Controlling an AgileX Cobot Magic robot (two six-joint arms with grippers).
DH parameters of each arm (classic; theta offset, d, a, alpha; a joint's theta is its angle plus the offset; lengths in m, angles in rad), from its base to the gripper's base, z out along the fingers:
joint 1: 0 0.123 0 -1.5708
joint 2: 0.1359 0 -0.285 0
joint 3: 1.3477 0 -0.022 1.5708
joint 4: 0 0.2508 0 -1.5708
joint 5: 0 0 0.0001 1.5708
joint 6: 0 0.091 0 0
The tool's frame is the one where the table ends.
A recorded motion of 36 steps. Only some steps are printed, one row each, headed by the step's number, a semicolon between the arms.
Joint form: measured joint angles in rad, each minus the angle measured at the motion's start. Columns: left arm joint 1, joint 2, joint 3, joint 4, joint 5, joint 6; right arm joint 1, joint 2, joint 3, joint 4, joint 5, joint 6.
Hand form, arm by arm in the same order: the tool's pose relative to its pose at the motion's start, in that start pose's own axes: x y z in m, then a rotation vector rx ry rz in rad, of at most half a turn. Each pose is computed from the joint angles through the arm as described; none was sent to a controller.
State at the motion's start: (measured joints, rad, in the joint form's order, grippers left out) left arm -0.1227 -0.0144 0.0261 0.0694 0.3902 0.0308; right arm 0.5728 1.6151 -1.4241 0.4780 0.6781 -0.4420
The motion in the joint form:
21: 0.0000 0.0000 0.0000 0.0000 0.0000 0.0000; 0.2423 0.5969 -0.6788 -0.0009 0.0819 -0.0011
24: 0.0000 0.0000 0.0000 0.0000 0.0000 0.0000; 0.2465 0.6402 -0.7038 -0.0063 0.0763 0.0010
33: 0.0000 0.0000 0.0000 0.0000 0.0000 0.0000; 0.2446 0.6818 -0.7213 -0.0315 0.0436 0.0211
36: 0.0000 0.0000 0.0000 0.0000 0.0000 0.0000; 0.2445 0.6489 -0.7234 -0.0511 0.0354 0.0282
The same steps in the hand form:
21: 0.0000 0.0000 0.0000 0.0000 0.0000 0.0000; -0.0462 0.0796 0.1619 -0.2135 0.0319 -0.1795
24: 0.0000 0.0000 0.0000 0.0000 0.0000 0.0000; -0.0403 0.0791 0.1774 -0.2111 0.0463 -0.1798
33: 0.0000 0.0000 0.0000 0.0000 0.0000 0.0000; -0.0347 0.0734 0.1935 -0.1823 0.0447 -0.1705
36: 0.0000 0.0000 0.0000 0.0000 0.0000 0.0000; -0.0460 0.0748 0.1787 -0.1680 0.0060 -0.1849

